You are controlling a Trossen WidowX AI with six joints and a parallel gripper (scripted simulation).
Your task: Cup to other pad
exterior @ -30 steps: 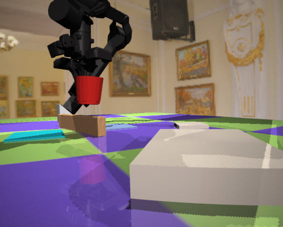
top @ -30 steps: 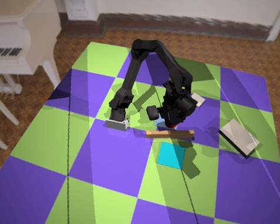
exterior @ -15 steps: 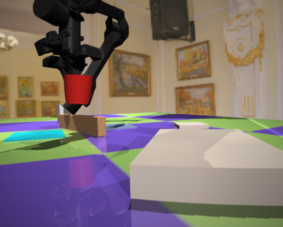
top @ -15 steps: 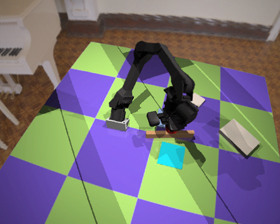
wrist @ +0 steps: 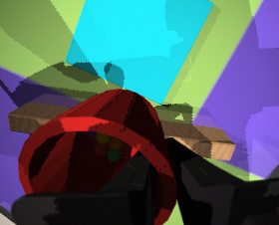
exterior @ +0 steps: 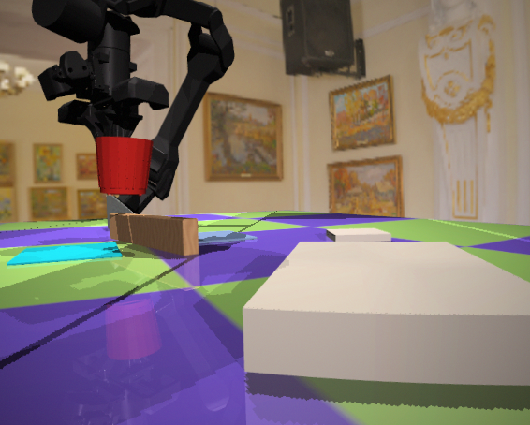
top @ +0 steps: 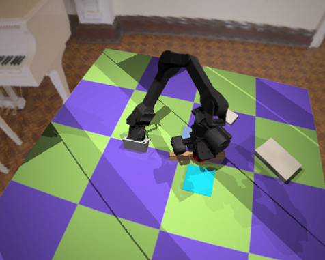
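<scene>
Now: gripper tip 120 mm above the cyan pad, 60 mm to the left of it and 40 mm short of it. From my gripper tip the other things lie so: light blue pad: 140 mm to the left, 120 mm below, 10 mm behind; red cup: 30 mm ahead, 10 mm to the left; wooden bar: 100 mm below, 40 mm to the left, 20 mm ahead.
</scene>
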